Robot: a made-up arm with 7 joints. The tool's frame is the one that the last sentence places. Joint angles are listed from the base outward.
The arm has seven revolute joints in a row. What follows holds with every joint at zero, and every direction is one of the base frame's.
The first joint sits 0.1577 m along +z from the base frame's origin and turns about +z.
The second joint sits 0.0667 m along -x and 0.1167 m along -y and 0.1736 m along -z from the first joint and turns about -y.
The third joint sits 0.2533 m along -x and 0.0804 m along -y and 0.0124 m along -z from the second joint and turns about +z.
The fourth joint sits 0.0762 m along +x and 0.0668 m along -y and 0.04 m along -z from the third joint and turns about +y.
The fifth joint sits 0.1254 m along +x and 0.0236 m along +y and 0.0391 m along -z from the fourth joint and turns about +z.
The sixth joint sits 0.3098 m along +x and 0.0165 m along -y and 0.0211 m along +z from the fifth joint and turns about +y.
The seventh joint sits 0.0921 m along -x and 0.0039 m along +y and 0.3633 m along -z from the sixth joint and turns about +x.
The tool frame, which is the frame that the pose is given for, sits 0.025 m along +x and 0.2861 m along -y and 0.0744 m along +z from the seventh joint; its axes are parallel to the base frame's.
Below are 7 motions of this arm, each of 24 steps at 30 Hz.
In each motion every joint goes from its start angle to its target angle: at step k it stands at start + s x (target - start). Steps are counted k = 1, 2, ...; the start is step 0. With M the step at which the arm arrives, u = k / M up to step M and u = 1 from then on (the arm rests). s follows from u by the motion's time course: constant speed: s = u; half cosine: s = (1 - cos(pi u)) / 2; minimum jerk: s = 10 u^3 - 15 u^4 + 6 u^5.
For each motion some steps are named. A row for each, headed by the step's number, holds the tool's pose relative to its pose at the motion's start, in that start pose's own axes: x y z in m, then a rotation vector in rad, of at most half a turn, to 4 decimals.
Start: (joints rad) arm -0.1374 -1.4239 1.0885 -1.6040 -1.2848 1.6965 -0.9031
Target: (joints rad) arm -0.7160 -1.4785 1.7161 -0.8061 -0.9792 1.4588 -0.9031
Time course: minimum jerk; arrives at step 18
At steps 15, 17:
15: 0.2788 0.1112 0.0060 -0.3216 0.1913 0.2948
17: 0.2868 0.1200 0.0083 -0.3447 0.1908 0.3053

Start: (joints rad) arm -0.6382 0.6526 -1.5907 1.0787 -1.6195 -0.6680 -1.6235
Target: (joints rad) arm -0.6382 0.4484 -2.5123 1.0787 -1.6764 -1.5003 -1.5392
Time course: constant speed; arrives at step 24
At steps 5, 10, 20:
5: -0.0026 0.0628 -0.0625 -0.0805 0.1005 -0.0195
10: -0.0204 0.1161 -0.1299 -0.1720 0.1863 -0.0386
20: -0.0984 0.1866 -0.2651 -0.3767 0.3069 -0.0667

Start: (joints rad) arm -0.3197 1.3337 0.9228 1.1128 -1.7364 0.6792 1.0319
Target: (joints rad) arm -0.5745 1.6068 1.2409 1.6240 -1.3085 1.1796 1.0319
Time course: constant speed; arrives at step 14
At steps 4, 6, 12, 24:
4: -0.0397 0.0224 0.0763 -0.1446 -0.0448 -0.0457
6: -0.0675 0.0373 0.1112 -0.2158 -0.0789 -0.0848
12: -0.1790 0.1006 0.1846 -0.4049 -0.2240 -0.2677
24: -0.2224 0.1283 0.1939 -0.4544 -0.2848 -0.3497

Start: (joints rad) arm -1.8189 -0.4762 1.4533 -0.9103 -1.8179 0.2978 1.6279
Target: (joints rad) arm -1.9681 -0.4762 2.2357 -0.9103 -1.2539 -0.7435 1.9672
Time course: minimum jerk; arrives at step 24
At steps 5, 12, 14, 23, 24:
5: 0.0207 -0.0182 -0.0088 0.0026 0.0609 0.0296
12: 0.0945 -0.1360 -0.1850 0.1545 0.5129 0.1809
14: 0.0751 -0.1708 -0.2871 0.2631 0.6750 0.2107
23: -0.0839 -0.2069 -0.5446 0.6054 1.0077 0.2296
24: -0.0844 -0.2069 -0.5451 0.6062 1.0083 0.2296

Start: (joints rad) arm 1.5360 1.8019 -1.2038 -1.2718 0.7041 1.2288 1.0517
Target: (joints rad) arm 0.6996 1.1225 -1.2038 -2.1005 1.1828 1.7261 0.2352
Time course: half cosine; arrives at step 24
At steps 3, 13, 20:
3: -0.0087 0.0209 0.0471 -0.0939 -0.0231 0.0069
13: -0.3225 0.5024 0.3736 -1.3363 -0.4953 -0.1051
20: -0.5823 0.7687 0.1697 -2.0444 -0.9822 -0.4633

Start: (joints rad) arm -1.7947 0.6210 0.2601 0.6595 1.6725 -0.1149 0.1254
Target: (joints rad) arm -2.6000 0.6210 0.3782 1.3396 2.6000 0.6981 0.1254
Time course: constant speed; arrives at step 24
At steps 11, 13, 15, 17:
11: 0.0118 0.1848 -0.0762 0.3308 0.2323 0.0956
13: 0.0257 0.2100 -0.0758 0.3740 0.2491 0.1266
15: 0.0422 0.2311 -0.0719 0.4097 0.2588 0.1601
17: 0.0608 0.2479 -0.0647 0.4370 0.2618 0.1949

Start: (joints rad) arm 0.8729 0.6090 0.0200 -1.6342 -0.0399 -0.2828 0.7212
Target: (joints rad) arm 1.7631 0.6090 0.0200 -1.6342 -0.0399 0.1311 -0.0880
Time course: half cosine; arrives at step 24
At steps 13, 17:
13: -0.3107 -0.0230 0.0134 -0.1126 0.0331 -0.4415
17: -0.4180 0.0017 -0.0015 -0.1240 0.1091 -0.5930

